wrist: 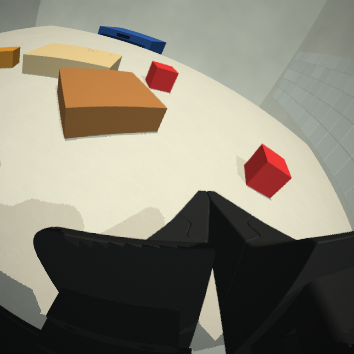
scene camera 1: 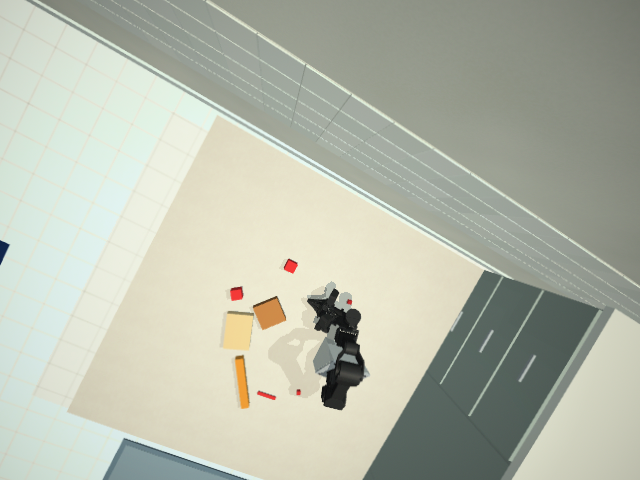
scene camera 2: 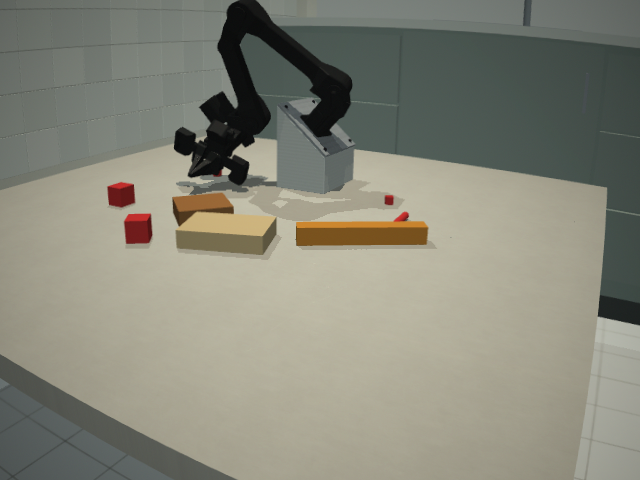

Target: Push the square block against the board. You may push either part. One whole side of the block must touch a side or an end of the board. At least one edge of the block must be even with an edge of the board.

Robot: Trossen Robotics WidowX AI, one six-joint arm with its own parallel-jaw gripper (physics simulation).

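Places are measured from the arm's base along level axes (x ahead, y left, z up), in centimetres.
Where they show: gripper, between the fingertips: (wrist: pixel 204 198) (scene camera 1: pixel 307 299) (scene camera 2: pixel 189 175); arm's base, origin of its link: (scene camera 2: pixel 315 126).
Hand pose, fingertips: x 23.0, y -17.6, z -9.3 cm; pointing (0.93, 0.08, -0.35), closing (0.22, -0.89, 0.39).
Note:
Each offset is from my fingertips to the top centre of the thing.
The brown square block @[dx +9.9, dy +12.7, dz -1.3 cm] (scene camera 1: pixel 269 313) (scene camera 2: pixel 203 202) (wrist: pixel 102 91) lies flat, turned at an angle to the pale yellow board @[dx +17.1, dy +25.1, dz -1.3 cm] (scene camera 1: pixel 237 331) (scene camera 2: pixel 227 224) (wrist: pixel 75 55). In scene camera 1 one corner of the block is close to the board's upper right corner, with no whole side against it. Whether those corners touch is hard to tell. My gripper (scene camera 1: pixel 309 298) (scene camera 2: pixel 190 175) (wrist: pixel 204 198) is shut and empty. It is tilted down above the table, to the right of the block in scene camera 1 and apart from it. In the wrist view the block lies beyond the fingertips, to the left.
A red cube @[dx +12.5, dy -8.2, dz -0.5 cm] (scene camera 1: pixel 290 266) (scene camera 2: pixel 120 194) (wrist: pixel 268 171) and another red cube @[dx +25.3, dy +11.8, dz -0.5 cm] (scene camera 1: pixel 236 293) (scene camera 2: pixel 138 228) (wrist: pixel 162 76) lie near the block. An orange bar @[dx +4.8, dy +44.0, dz -1.4 cm] (scene camera 1: pixel 241 382) (scene camera 2: pixel 361 234), a red rod @[dx -7.5, dy +45.5, dz -3.1 cm] (scene camera 1: pixel 266 395) and a tiny red cube @[dx -19.0, dy +38.2, dz -2.9 cm] (scene camera 1: pixel 298 392) (scene camera 2: pixel 388 199) lie on the table.

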